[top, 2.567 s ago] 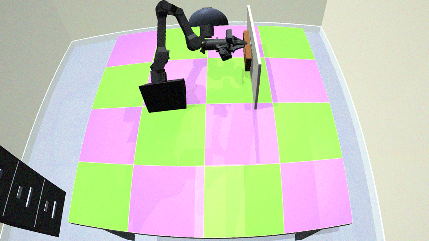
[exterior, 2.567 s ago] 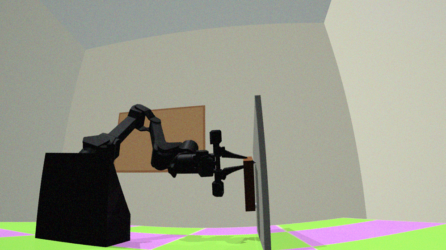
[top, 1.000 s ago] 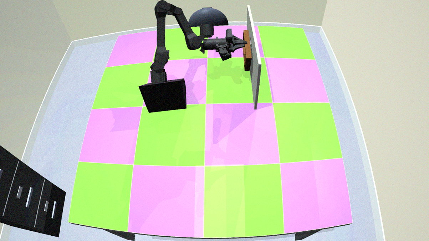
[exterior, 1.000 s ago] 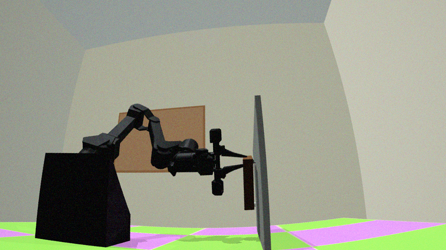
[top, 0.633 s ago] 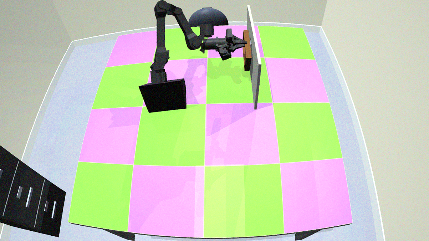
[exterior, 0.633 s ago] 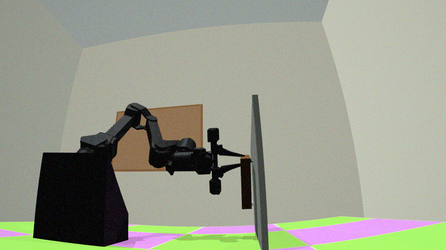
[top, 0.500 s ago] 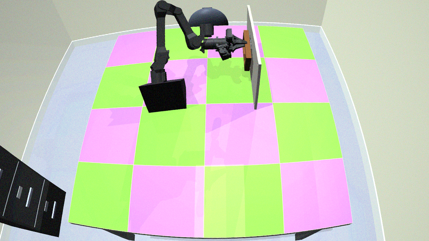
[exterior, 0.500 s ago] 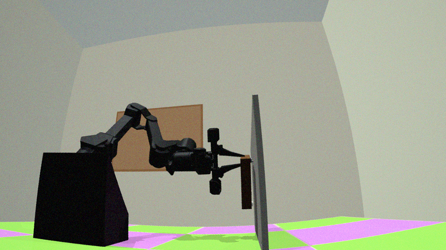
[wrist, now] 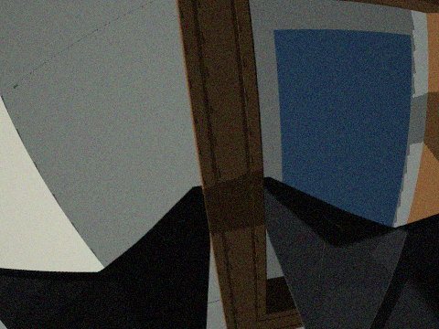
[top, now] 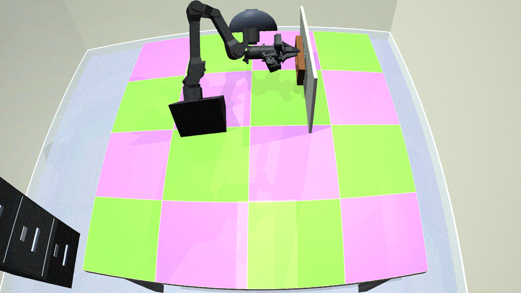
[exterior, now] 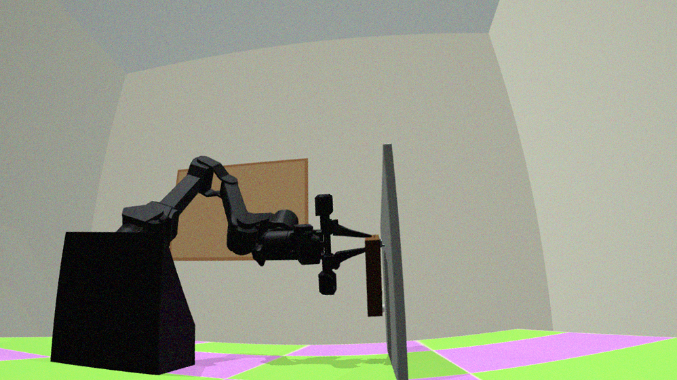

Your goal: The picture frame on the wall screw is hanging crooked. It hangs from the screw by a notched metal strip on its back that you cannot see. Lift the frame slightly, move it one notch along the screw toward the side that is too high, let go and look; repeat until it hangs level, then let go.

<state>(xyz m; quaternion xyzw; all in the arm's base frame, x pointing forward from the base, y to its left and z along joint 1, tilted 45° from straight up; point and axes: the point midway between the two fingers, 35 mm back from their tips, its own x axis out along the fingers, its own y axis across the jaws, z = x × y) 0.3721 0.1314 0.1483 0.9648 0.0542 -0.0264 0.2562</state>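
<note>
Right now my gripper tip is 1 cm short of the picture frame, 1 cm to the right of it and 5 cm above it. Round my gripper tip: wall panel (2 cm ahead, 7 cm below).
</note>
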